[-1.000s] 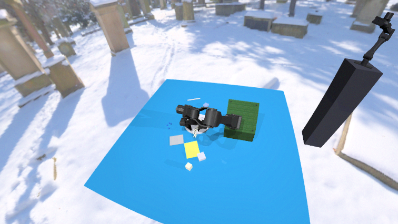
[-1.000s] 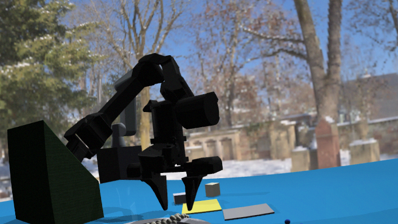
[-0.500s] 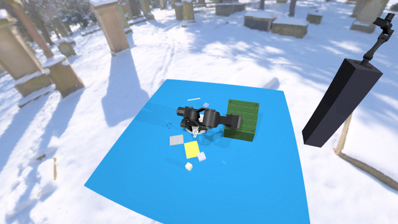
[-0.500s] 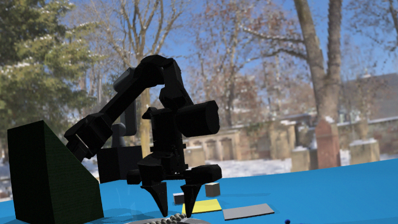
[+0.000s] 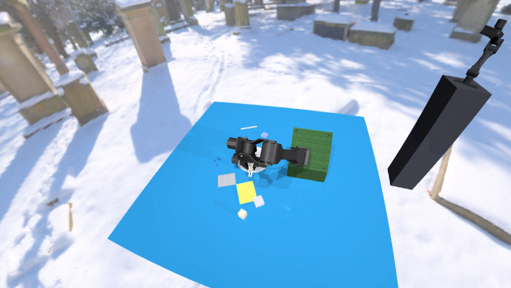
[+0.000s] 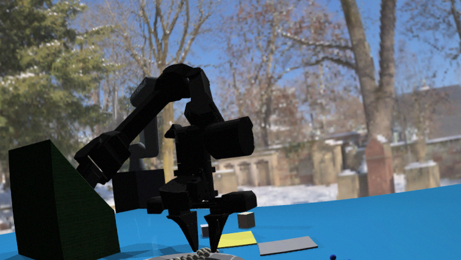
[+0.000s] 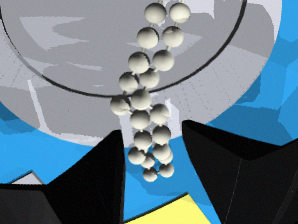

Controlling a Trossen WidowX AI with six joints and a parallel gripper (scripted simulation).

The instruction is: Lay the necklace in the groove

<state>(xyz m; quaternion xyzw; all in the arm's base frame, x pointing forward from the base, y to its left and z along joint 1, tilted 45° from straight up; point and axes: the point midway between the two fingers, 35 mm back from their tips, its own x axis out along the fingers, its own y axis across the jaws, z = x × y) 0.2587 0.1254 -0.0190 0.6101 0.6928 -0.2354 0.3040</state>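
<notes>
The round white bead board is 9 cm to the right of my gripper tip, 2 cm ahead of it and 1 cm below it. Round my gripper tip: yellow tile: 14 cm to the left, 3 cm behind, 1 cm below; red object: 20 cm to the right, 13 cm ahead, 1 cm below; grey tile: 11 cm ahead, 10 cm to the left, 1 cm below.
</notes>
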